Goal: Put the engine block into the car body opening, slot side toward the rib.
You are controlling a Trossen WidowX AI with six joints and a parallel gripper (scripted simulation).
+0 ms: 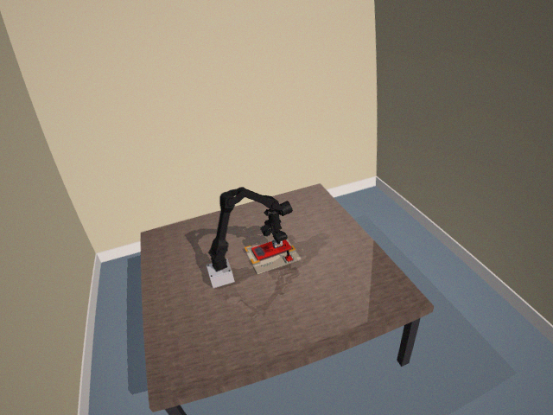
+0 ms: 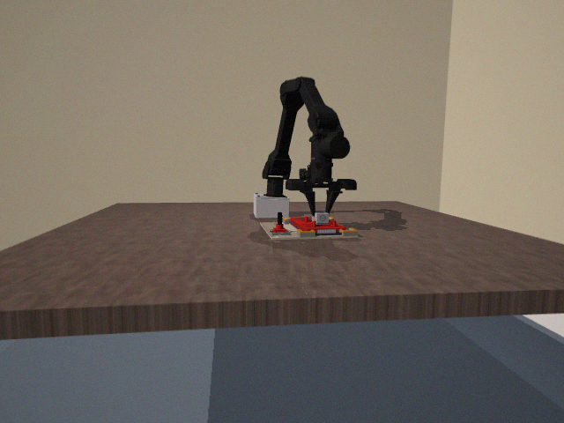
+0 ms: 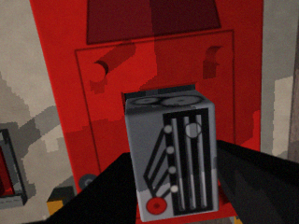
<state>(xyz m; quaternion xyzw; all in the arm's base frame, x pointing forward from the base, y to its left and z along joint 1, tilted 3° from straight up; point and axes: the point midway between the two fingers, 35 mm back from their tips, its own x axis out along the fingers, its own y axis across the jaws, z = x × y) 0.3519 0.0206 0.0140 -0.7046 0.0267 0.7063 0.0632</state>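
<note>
Now: the black post 11 cm to the right of my gripper tip and 1 cm below it. The rest, counted from my gripper tip: grey engine block: 1 cm below.
</note>
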